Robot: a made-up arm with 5 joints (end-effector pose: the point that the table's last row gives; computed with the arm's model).
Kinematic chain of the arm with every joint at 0, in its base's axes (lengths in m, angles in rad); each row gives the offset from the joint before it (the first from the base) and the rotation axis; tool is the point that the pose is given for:
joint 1: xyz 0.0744 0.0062 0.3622 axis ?
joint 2: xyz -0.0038 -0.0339 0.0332 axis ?
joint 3: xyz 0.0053 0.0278 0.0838 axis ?
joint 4: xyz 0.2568 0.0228 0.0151 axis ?
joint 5: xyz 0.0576 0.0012 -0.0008 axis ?
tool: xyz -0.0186 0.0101 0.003
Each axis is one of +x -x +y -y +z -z.
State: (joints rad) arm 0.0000 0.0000 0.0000 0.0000 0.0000
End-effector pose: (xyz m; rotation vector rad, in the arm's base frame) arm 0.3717 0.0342 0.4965 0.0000 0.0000 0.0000
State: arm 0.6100 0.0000 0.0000 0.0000 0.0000
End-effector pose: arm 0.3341 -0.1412 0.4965 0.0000 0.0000 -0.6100
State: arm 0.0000 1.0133 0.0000 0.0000 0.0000
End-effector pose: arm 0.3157 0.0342 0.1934 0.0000 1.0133 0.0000
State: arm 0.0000 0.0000 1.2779 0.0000 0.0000
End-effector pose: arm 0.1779 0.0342 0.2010 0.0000 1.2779 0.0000
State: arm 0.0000 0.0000 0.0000 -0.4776 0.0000
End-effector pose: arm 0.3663 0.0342 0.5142 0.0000 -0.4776 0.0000
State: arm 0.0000 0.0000 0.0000 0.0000 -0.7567
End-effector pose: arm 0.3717 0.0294 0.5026 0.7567 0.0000 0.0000
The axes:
joint 1: -z
joint 2: +y
joint 3: +y
joint 4: +y
joint 5: -x

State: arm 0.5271 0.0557 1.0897 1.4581 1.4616
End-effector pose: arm 0.1607 -0.0186 0.2401 0.0405 1.9070 1.4695
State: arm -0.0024 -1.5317 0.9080 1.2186 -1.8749
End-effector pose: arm 0.2234 0.0186 0.5509 1.8113 0.4100 -0.5538
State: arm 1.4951 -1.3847 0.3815 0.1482 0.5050
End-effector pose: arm 0.1077 -0.0595 0.6682 -1.0295 -0.3275 -1.5806
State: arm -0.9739 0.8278 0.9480 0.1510 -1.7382
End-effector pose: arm 0.0738 0.0290 0.1541 0.3156 1.5467 -0.8784
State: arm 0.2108 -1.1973 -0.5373 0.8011 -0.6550
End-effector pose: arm -0.0376 0.0548 0.7178 0.5062 -0.9541 0.1156
